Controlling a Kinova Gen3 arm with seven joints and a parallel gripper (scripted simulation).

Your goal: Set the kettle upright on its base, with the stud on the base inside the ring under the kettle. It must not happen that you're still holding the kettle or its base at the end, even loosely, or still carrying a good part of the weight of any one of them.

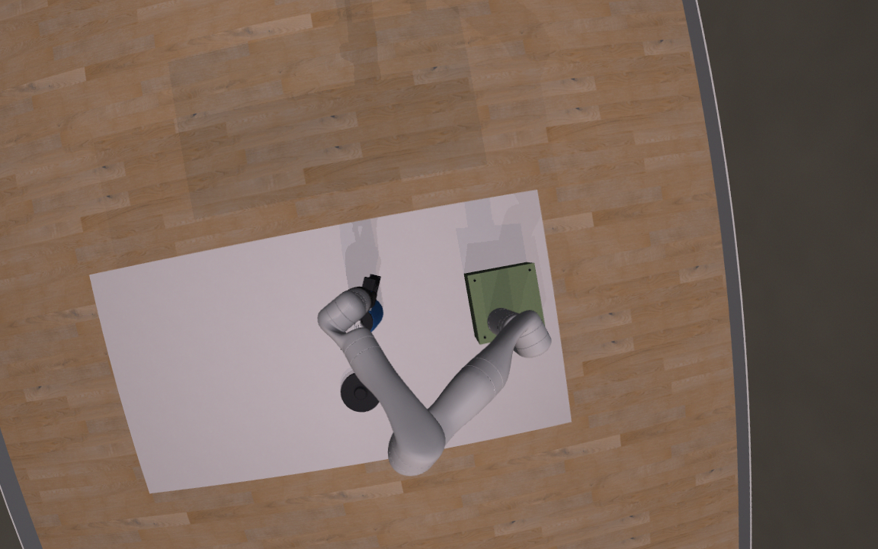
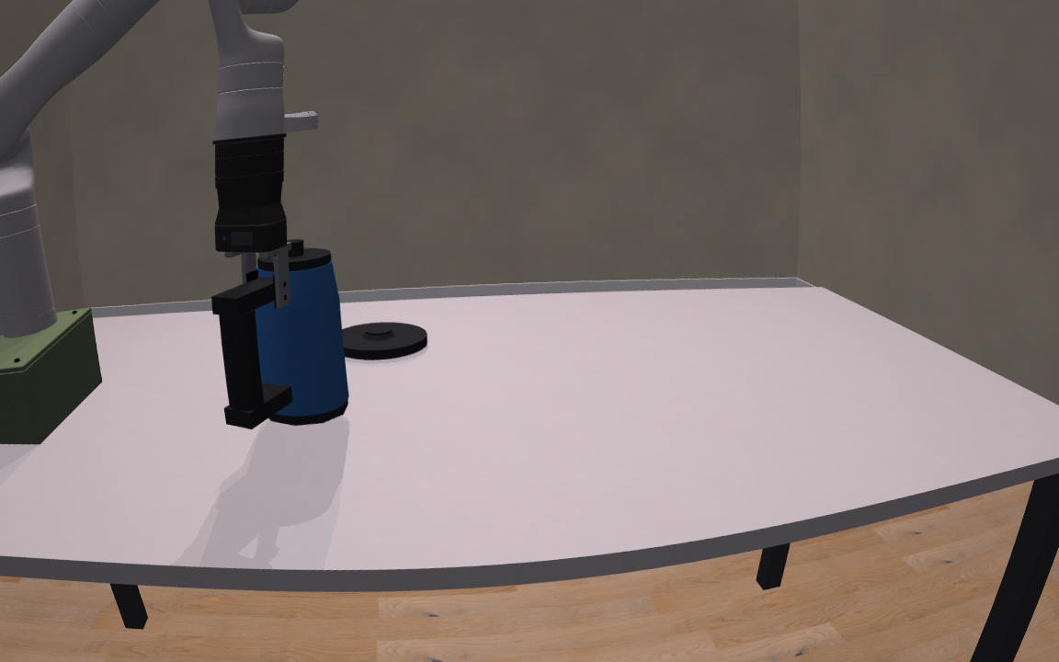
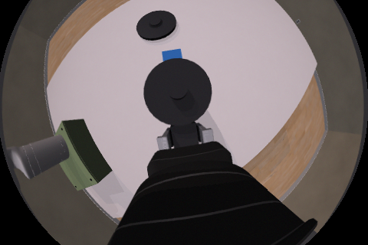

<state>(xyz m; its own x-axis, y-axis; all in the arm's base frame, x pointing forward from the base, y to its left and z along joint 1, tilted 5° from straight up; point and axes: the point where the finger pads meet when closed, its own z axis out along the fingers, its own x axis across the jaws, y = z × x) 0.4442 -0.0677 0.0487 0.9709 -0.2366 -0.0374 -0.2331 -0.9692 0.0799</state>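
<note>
Right now the blue kettle is 1 cm ahead of my hand, 2 cm to the left of it and 6 cm below it. From my hand the other things lie so: round black base: 4 cm ahead, 36 cm to the left, 16 cm below.
</note>
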